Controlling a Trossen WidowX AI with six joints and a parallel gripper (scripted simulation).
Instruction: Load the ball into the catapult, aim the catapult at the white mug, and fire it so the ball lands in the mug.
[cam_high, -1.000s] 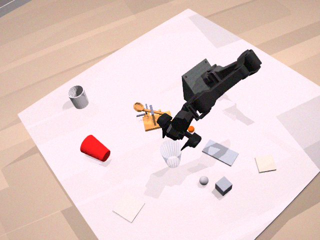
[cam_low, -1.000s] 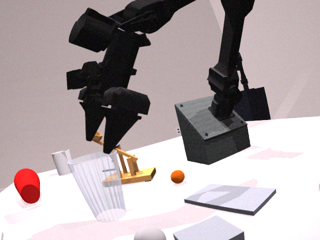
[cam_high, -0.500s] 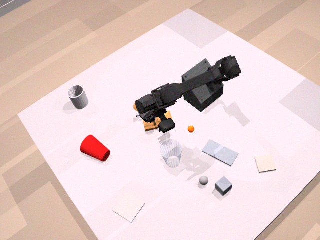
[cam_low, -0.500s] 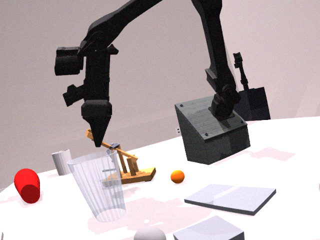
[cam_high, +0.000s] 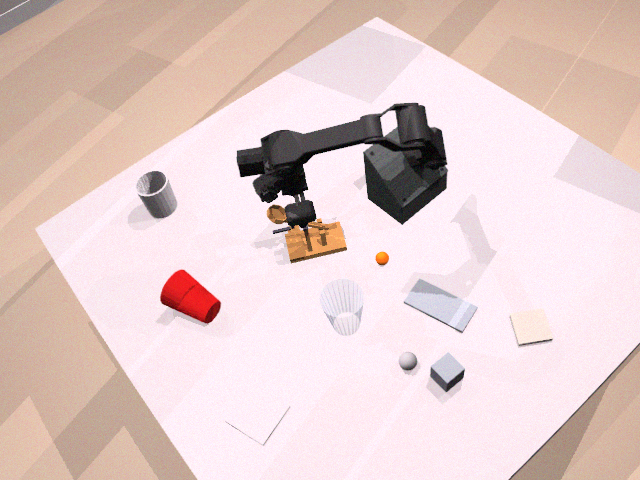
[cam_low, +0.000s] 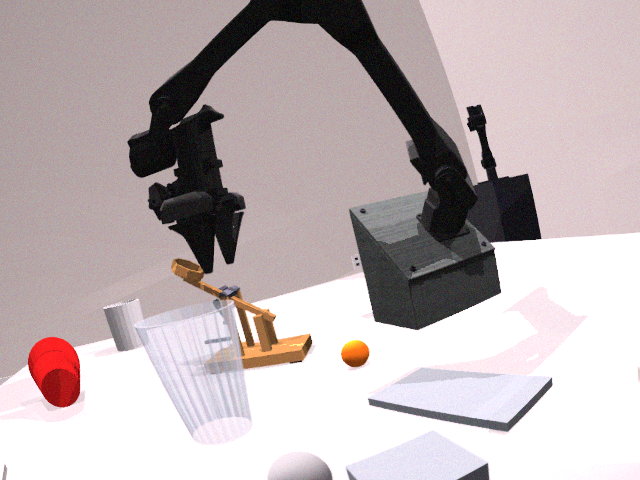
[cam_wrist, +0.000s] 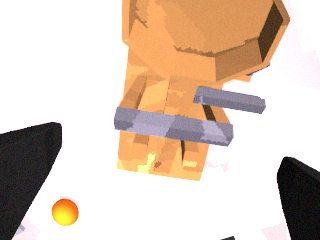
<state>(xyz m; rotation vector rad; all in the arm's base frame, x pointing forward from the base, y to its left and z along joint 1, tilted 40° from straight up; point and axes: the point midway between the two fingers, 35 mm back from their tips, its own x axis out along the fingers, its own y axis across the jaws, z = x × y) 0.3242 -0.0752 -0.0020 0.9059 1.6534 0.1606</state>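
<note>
My gripper tip is 30 mm to the left of the wooden catapult and 60 mm above it. Also, from my gripper tip: orange ball: 100 mm behind, 160 mm to the left, 120 mm below; clear ribbed cup: 70 mm ahead, 230 mm to the left, 110 mm below; grey slab: 110 mm behind, 340 mm to the left, 130 mm below.
</note>
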